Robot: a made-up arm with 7 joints. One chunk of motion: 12 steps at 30 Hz.
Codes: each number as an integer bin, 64 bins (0 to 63) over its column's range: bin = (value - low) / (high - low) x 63, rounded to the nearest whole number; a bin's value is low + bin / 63 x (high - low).
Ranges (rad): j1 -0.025..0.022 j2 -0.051..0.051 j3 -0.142..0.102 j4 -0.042..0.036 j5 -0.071..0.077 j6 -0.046..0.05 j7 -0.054..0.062
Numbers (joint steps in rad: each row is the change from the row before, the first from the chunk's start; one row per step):
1: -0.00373 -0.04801 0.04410 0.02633 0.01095 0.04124 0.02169
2: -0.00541 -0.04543 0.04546 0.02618 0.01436 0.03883 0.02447
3: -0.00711 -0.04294 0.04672 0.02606 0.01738 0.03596 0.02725
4: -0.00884 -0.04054 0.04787 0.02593 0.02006 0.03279 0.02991
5: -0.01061 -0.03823 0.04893 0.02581 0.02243 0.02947 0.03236
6: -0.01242 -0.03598 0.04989 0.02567 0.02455 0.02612 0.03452
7: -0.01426 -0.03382 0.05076 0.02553 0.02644 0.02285 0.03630
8: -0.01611 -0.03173 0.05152 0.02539 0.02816 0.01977 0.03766
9: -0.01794 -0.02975 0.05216 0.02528 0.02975 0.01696 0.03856
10: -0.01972 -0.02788 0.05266 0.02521 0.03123 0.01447 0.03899
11: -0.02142 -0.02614 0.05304 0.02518 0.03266 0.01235 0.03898
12: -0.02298 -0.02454 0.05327 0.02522 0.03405 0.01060 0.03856
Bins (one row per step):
1: 29 2 48 55 35 57 41
2: 26 3 48 55 36 56 43
3: 24 5 49 55 38 54 44
4: 22 6 49 55 39 52 46
5: 19 8 49 55 40 50 47
6: 17 9 50 55 41 47 48
7: 14 11 50 55 41 45 49
8: 12 12 50 54 42 43 50
9: 9 13 50 54 43 41 50
10: 7 14 50 54 44 40 51
11: 5 15 50 54 44 38 50
12: 3 16 50 54 45 37 50

